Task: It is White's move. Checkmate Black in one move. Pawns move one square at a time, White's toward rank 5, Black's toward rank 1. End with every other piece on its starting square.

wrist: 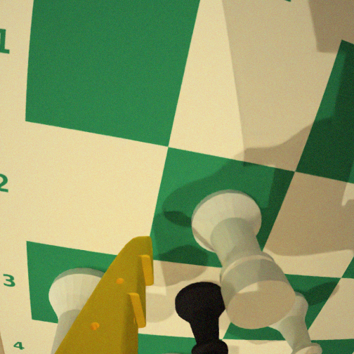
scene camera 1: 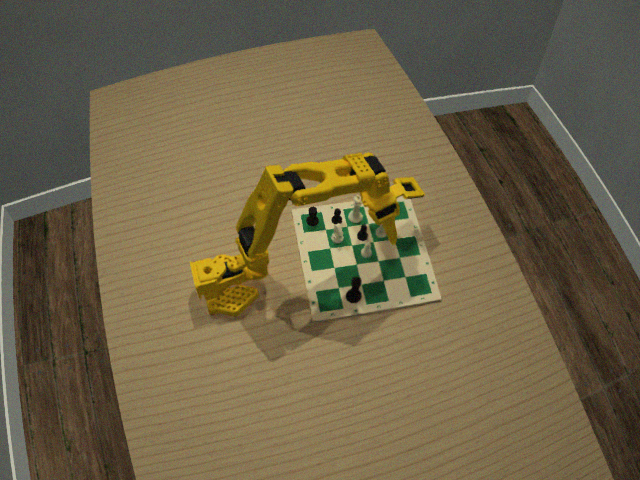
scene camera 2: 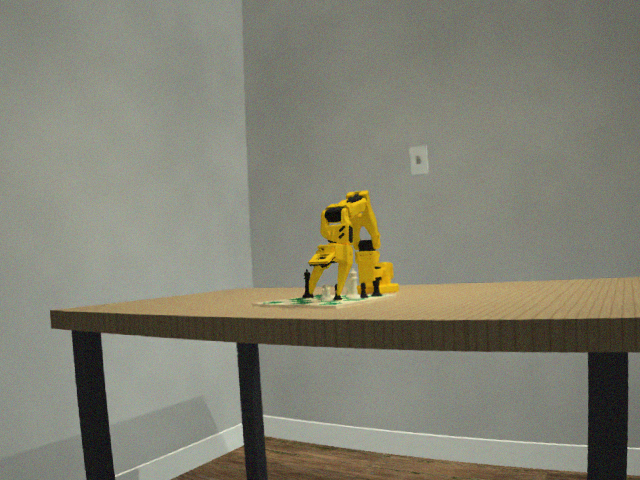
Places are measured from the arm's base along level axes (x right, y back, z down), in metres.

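Pixels of known places: end effector, tool point: [scene camera 1: 378,217] [scene camera 2: 337,292]; arm's base, origin of the base link: [scene camera 1: 239,284].
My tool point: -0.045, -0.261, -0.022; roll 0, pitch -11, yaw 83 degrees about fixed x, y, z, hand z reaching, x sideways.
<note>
For each thing: its top centre in the pictures, then the offset to it from my tool point, as dx, dy, dz. "spot": a spot on its surface instead. Level surfaces: height alone.
- white rook, middle of its top: [scene camera 1: 383,222] [scene camera 2: 326,284] +0.022, +0.000, -0.017
- white king, middle of its top: [scene camera 1: 358,196] [scene camera 2: 353,268] -0.022, +0.033, -0.047
- white pawn, middle of its top: [scene camera 1: 368,243] +0.053, +0.040, -0.015
- tall black king, middle of its top: [scene camera 1: 357,278] [scene camera 2: 306,269] +0.123, +0.088, -0.047
- chessboard, surface spot: [scene camera 1: 431,295] spot: +0.163, -0.038, +0.017
- wooden table, its level: dz +0.022
- white piece, middle of its top: [scene camera 1: 338,225] [scene camera 2: 349,278] +0.011, +0.077, -0.023
- black piece, middle of its top: [scene camera 1: 312,210] [scene camera 2: 375,280] -0.036, +0.107, -0.017
The white rook [scene camera 1: 381,231] [scene camera 2: 326,293] [wrist: 257,295] stands on green D2. My gripper [scene camera 1: 384,236] [scene camera 2: 324,294] is open and low around the rook, with a jaw on each side in scene camera 2. In the wrist view one notched jaw shows left of the rook; the other is out of the picture. The white king [scene camera 1: 355,211] [scene camera 2: 353,285] [wrist: 75,292] stands on E3, partly behind the jaw. A black pawn [scene camera 1: 362,233] [wrist: 201,305] is on D3, beside the rook; a white pawn [scene camera 1: 367,251] [wrist: 296,310] is on C3. The tall black king [scene camera 1: 354,291] [scene camera 2: 307,284] stands farther off.
The chessboard [scene camera 1: 431,295] lies on the wooden table [scene camera 1: 330,392]. Another white piece [scene camera 1: 337,234] stands beyond the D3 pawn, with a black pawn [scene camera 1: 337,215] and a black piece [scene camera 1: 312,217] near the board's upper left corner in scene camera 1.
</note>
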